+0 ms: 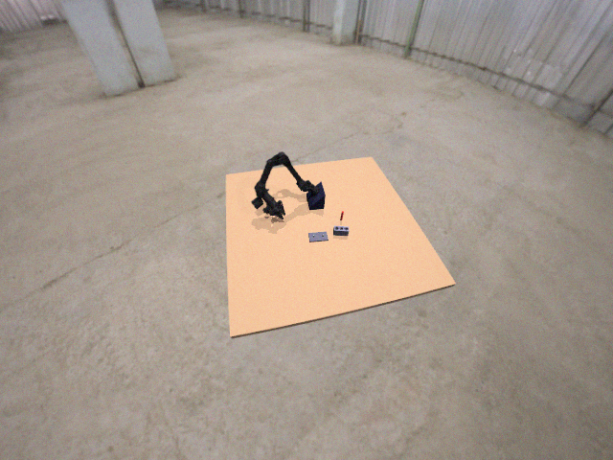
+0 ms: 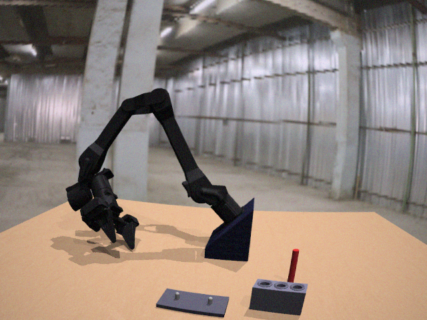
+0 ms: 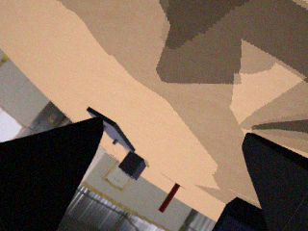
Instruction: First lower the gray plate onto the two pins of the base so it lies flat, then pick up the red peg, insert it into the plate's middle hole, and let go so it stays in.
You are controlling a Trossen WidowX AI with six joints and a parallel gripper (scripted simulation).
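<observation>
Right now the gray plate is 350 mm to the left of my gripper tip, 180 mm ahead of it and 10 mm above it. From my gripper tip the other things lie so: red peg (390 mm to the left, 60 mm ahead, 10 mm above); then base (200 mm to the left, 180 mm ahead, 20 mm below).
</observation>
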